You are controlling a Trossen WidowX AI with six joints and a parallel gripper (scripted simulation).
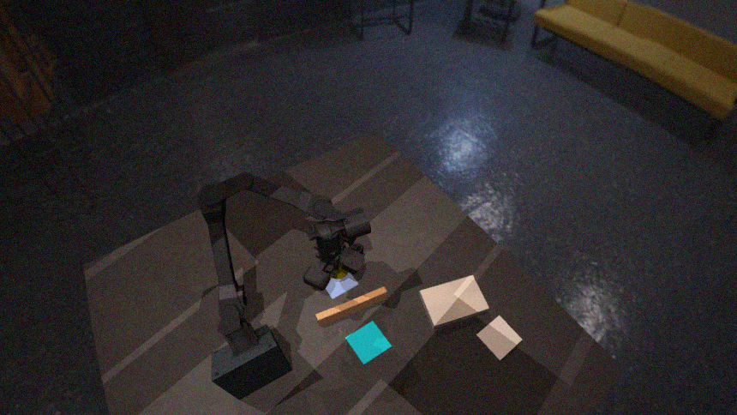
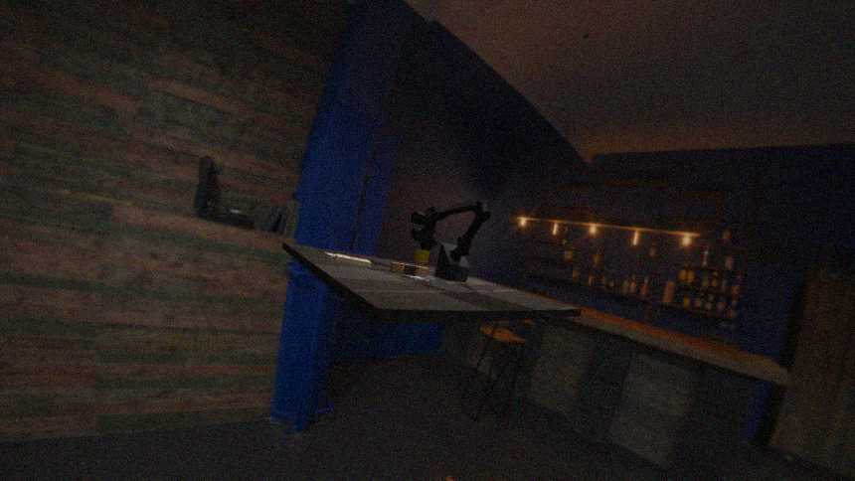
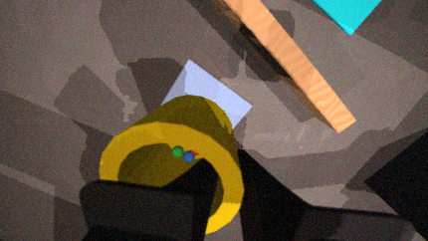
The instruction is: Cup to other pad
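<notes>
Now: the cyan pad 190 mm to the right of my gripper tip, 120 mm below it and 10 mm behind it. Also, from my gripper tip: green marble 30 mm to the left, 30 mm ahead, 20 mm below; then yellow cup 20 mm to the left, 20 mm ahead; then blue marble 30 mm to the left, 20 mm below, 20 mm ahead.
</notes>
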